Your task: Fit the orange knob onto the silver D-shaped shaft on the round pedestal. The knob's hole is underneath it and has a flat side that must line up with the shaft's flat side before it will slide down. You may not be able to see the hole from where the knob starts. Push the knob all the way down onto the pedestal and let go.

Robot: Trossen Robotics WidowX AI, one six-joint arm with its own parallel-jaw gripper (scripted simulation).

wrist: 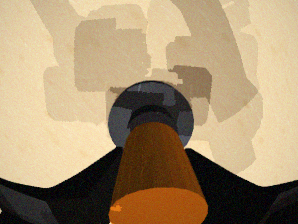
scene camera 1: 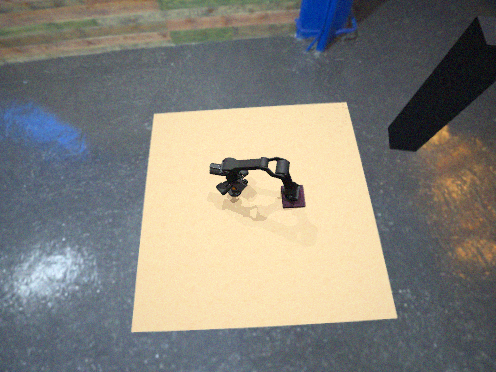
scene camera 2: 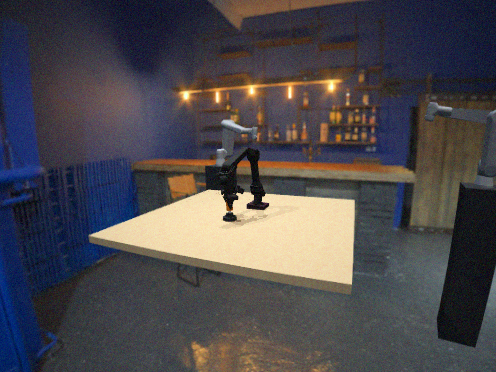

Labels:
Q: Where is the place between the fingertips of the gripper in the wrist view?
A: At 153, 153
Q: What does the gripper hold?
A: An orange knob.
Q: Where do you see a round pedestal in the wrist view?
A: At 150, 101

